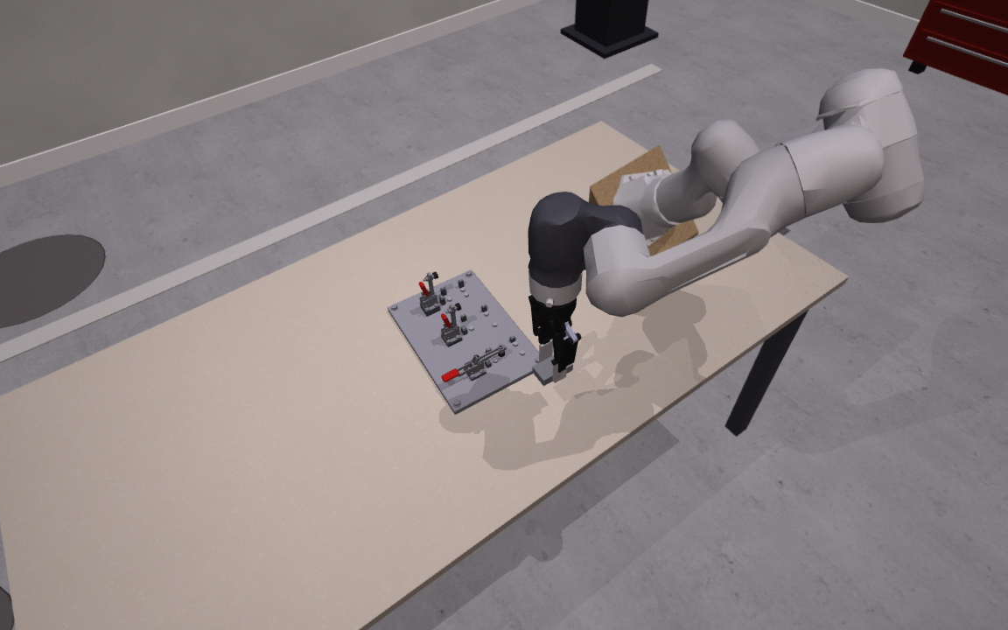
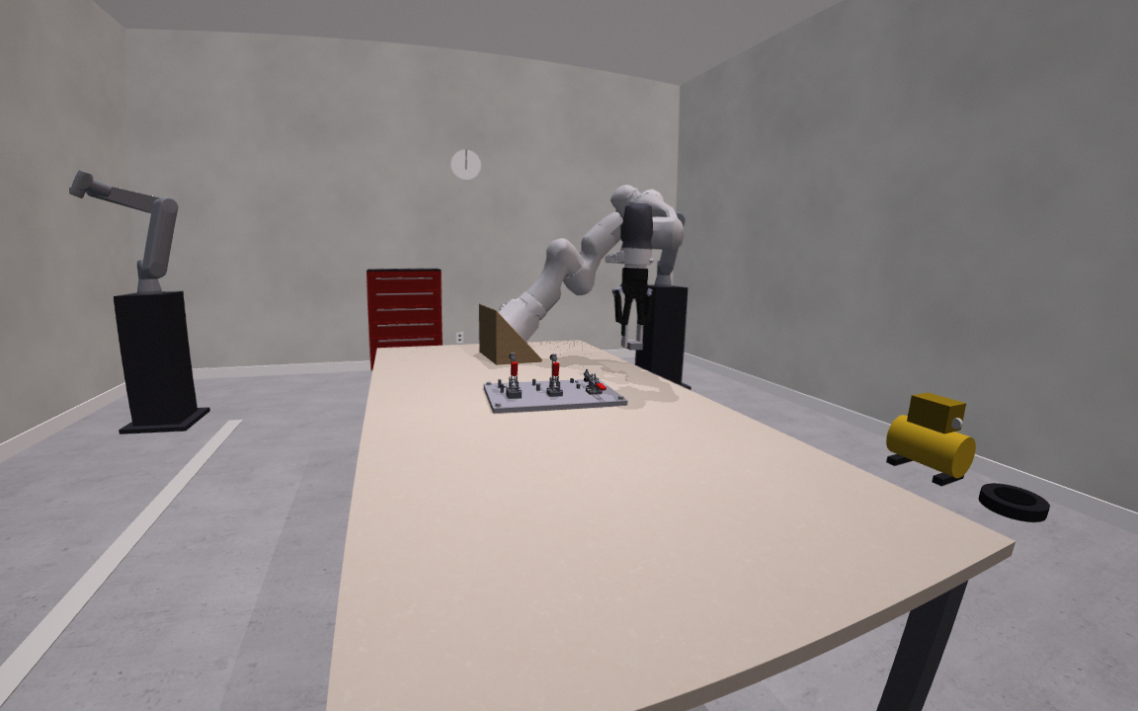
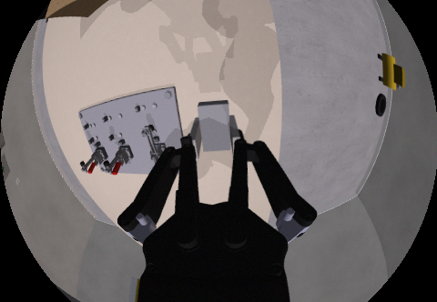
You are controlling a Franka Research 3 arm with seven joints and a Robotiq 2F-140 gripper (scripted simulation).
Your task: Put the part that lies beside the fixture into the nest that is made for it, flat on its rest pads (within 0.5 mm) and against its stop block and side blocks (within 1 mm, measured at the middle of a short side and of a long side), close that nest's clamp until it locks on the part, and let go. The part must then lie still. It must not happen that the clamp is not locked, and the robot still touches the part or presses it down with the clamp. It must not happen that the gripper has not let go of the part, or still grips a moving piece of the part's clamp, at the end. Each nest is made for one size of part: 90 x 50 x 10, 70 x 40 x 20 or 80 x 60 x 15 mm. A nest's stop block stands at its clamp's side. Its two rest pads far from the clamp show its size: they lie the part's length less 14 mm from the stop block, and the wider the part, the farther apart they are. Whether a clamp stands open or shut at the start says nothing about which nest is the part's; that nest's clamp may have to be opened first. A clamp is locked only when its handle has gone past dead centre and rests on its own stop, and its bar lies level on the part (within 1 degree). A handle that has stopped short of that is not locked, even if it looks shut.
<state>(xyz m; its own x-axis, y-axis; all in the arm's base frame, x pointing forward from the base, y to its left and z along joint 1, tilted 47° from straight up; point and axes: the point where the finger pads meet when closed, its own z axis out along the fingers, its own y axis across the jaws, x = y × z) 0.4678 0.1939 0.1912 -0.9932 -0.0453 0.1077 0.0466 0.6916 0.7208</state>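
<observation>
Right now the grey fixture plate is 60 mm ahead of my hand, 260 mm to the right of it and 140 mm below it. From my hand the other things lie so: part (30 mm below).
</observation>
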